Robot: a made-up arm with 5 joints.
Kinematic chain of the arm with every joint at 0, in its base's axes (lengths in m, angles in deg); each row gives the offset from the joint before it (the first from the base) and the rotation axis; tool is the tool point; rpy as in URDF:
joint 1: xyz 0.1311 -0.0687 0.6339 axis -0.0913 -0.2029 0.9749
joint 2: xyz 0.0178 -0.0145 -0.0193 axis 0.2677 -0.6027 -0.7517
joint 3: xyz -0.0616 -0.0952 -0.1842 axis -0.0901 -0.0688 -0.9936
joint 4: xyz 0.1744 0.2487 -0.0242 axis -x
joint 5: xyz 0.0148 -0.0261 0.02 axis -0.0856 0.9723 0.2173
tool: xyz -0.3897 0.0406 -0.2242 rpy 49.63 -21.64 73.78
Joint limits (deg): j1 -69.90..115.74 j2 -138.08..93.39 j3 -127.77..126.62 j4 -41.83..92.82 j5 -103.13..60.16
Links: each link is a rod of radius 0.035 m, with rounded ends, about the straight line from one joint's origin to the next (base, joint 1, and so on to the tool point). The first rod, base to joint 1, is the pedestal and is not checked.
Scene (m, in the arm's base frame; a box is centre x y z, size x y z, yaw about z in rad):
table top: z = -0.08
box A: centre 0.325 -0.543 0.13 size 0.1 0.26 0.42 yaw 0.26
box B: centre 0.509 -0.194 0 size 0.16 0.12 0.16 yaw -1.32
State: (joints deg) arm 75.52 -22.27 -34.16 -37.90 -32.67
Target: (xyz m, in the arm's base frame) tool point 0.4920 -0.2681 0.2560
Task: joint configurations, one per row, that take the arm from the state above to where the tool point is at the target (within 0.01 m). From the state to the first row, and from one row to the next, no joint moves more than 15 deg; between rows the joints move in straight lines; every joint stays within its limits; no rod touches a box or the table.
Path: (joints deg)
1: 84.26 -16.03 -31.19 -25.77 -30.09
2: 93.00 -9.80 -28.21 -13.64 -27.50
3: 101.73 -3.56 -25.24 -1.51 -24.92
4: 108.74 -10.73 -25.39 7.45 -18.20
5: 115.74 -17.90 -25.54 16.40 -11.48

